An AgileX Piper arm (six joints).
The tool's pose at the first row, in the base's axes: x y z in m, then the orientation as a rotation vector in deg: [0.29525, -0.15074, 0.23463, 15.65, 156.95, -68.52]
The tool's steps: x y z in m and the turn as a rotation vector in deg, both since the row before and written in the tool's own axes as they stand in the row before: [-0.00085, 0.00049, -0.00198, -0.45, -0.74, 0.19]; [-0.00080, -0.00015, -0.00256, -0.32, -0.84, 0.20]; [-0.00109, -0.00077, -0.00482, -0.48, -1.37, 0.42]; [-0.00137, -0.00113, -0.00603, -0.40, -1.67, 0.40]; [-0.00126, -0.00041, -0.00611, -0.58, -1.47, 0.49]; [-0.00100, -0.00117, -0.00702, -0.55, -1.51, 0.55]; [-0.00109, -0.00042, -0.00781, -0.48, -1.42, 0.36]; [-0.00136, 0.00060, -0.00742, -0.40, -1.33, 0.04]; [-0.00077, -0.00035, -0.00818, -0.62, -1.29, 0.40]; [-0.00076, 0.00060, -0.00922, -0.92, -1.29, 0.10]
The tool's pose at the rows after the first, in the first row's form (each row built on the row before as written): [0.29608, -0.14905, 0.23579, 15.36, 156.47, -67.70]; [0.29665, -0.14736, 0.23780, 15.03, 155.83, -67.05]; [0.29712, -0.14446, 0.24185, 14.63, 154.71, -66.02]; [0.29752, -0.14096, 0.24706, 14.03, 153.30, -65.06]; [0.29778, -0.13690, 0.25181, 13.65, 152.11, -63.87]; [0.29728, -0.13272, 0.25764, 13.33, 150.84, -62.70]; [0.29669, -0.12749, 0.26353, 12.84, 149.68, -61.71]; [0.29649, -0.12185, 0.26857, 12.01, 148.68, -60.95]; [0.29513, -0.11635, 0.27453, 11.62, 147.68, -59.79]; [0.29353, -0.10950, 0.28057, 10.78, 146.92, -58.35]
